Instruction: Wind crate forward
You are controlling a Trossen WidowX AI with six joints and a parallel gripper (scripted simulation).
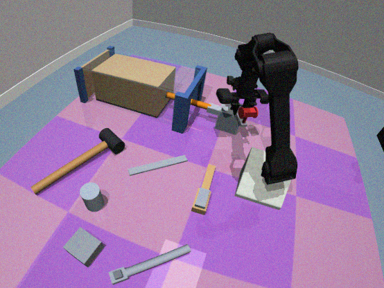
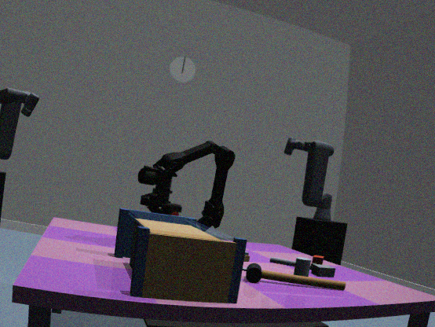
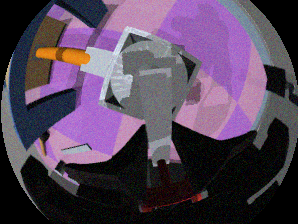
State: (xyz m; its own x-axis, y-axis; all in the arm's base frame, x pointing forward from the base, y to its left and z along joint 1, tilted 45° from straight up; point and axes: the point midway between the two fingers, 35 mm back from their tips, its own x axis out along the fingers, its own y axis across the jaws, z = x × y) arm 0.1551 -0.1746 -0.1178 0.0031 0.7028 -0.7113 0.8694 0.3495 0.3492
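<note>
Right now the grey crank handle is 1 cm behind my gripper tip, 1 cm to the left of it and 2 cm above it. The rest, counted from my gripper tip: grey winch: 1 cm ahead, 5 cm to the right, 6 cm below; then blue frame: 19 cm ahead, 4 cm to the right, 1 cm above; then red knob: 3 cm behind, 5 cm to the left, 4 cm above.
</note>
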